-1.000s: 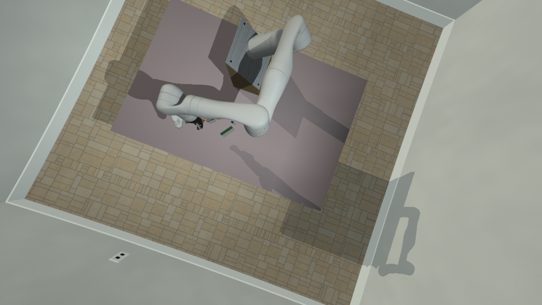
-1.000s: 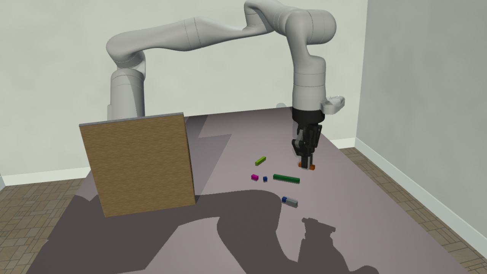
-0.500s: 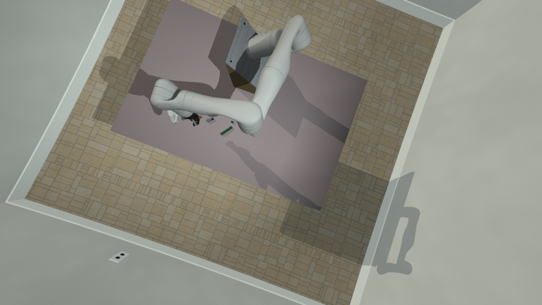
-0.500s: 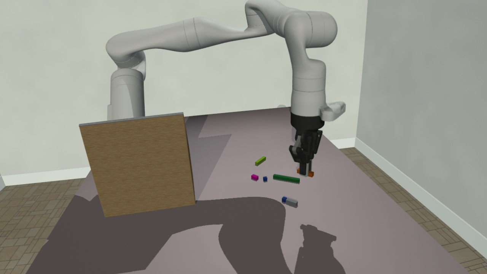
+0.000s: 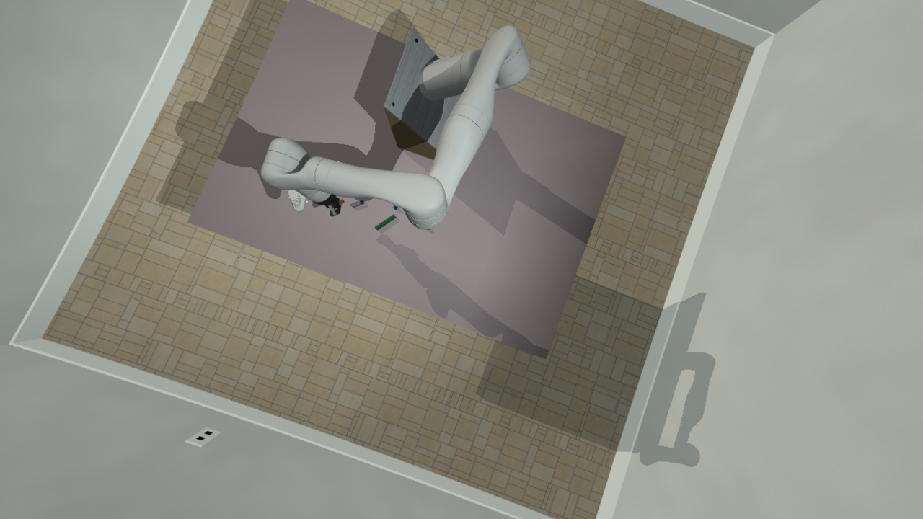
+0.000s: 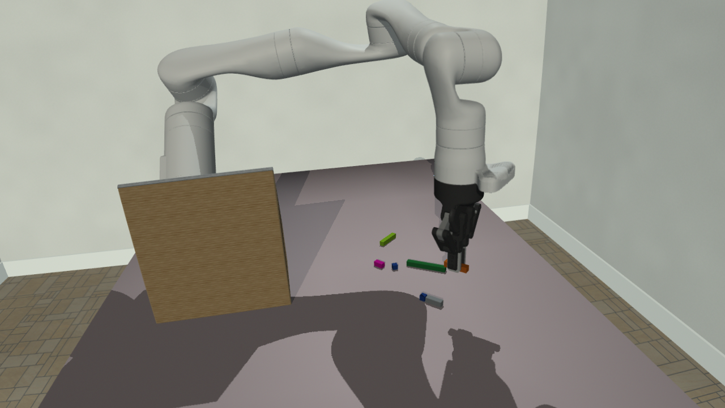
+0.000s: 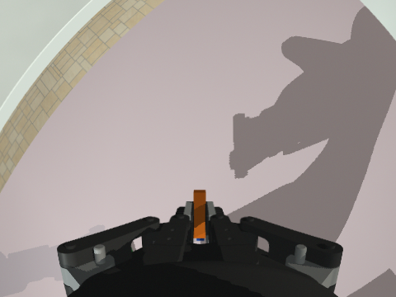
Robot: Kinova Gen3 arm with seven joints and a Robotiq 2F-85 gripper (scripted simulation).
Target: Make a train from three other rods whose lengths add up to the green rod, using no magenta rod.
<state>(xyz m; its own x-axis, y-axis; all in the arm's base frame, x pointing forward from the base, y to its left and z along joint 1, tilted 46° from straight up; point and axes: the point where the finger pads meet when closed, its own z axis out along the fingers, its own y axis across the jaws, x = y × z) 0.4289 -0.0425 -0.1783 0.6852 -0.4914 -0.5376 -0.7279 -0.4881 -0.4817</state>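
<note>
My gripper is now 30 mm past the grey rod, 30 mm to the right of it and 100 mm above it. Round my hand: magenta rod: 90 mm behind, 180 mm to the left, 100 mm below; green rod: 150 mm to the left, 100 mm below; orange rod: 10 mm below.
</note>
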